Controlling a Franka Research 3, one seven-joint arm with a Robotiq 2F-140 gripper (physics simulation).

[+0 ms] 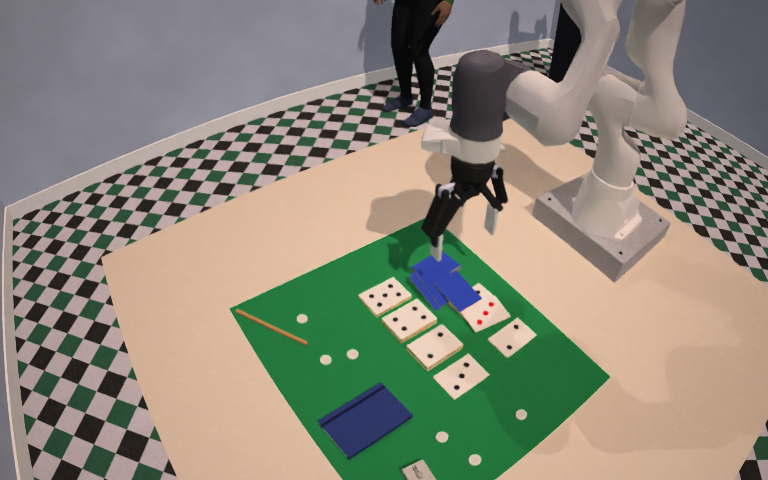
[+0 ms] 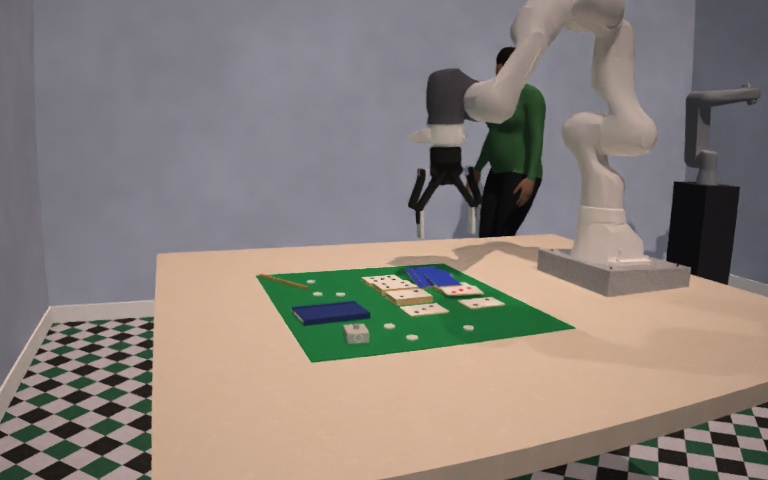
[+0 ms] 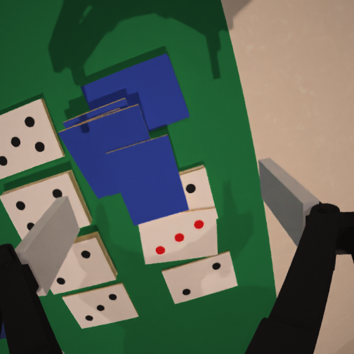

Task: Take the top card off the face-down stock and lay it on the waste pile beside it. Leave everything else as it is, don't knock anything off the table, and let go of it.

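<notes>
The face-down stock is blue and spread out, with several cards fanned off it toward the waste pile. The foremost blue card lies partly on other blue cards and partly over the waste pile. The waste pile has a face-up card with three red dots on top; a card with a black dot shows beside it, partly under the blue card. My gripper is wide open and empty, above the cards.
Face-up piles with black dots and single cards lie beside the stock on the green mat. A blue book, a wooden stick, white discs and a small grey box are also there.
</notes>
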